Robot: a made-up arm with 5 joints. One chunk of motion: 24 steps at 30 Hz.
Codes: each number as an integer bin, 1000 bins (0 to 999) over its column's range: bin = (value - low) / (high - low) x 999, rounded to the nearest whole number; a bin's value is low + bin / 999 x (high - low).
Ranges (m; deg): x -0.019..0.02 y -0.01..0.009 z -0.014..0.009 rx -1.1..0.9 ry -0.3..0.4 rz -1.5..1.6
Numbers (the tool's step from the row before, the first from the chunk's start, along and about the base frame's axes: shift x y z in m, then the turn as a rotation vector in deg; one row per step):
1: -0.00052 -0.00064 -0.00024 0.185 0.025 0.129
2: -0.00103 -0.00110 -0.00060 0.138 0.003 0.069
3: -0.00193 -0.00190 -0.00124 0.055 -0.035 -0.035
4: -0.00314 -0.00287 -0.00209 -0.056 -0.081 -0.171
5: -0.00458 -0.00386 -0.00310 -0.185 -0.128 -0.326
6: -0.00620 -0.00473 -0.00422 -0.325 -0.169 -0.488
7: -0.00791 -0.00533 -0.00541 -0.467 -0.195 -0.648
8: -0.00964 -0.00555 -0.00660 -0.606 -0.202 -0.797
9: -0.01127 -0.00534 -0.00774 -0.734 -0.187 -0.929
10: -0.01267 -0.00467 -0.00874 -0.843 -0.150 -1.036
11: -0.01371 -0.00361 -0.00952 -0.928 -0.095 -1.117
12: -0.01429 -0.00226 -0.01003 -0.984 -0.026 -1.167
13: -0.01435 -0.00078 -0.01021 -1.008 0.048 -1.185
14: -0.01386 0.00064 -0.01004 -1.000 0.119 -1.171
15: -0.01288 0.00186 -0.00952 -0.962 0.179 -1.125
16: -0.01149 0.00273 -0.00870 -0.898 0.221 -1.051
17: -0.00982 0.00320 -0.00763 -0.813 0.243 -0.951
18: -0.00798 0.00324 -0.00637 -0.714 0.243 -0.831
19: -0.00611 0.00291 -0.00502 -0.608 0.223 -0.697
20: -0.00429 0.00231 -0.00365 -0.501 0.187 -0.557
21: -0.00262 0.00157 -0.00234 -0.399 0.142 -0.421
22: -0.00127 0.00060 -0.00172 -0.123 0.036 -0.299
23: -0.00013 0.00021 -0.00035 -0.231 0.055 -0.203
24: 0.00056 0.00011 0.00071 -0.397 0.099 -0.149
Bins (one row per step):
1: 473 492 598 642 464 525
2: 460 468 582 618 432 506
3: 437 426 554 577 378 472
4: 406 375 517 521 313 428
5: 369 323 473 457 245 378
6: 328 277 425 387 187 326
7: 284 246 373 316 150 275
8: 240 234 321 247 140 227
9: 198 245 272 183 161 184
10: 162 280 228 128 214 150
11: 136 336 195 86 293 123
12: 121 407 172 58 391 107
13: 119 485 165 46 497 102
14: 132 559 172 50 598 106
15: 157 624 195 69 684 121
16: 192 669 230 101 744 145
17: 235 694 277 143 775 177
18: 282 696 331 193 775 216
19: 330 679 390 246 746 259
20: 377 647 450 299 695 304
21: 420 608 506 350 631 348
22: 454 557 533 488 480 387
23: 483 537 593 434 507 418
24: 501 532 639 351 569 435

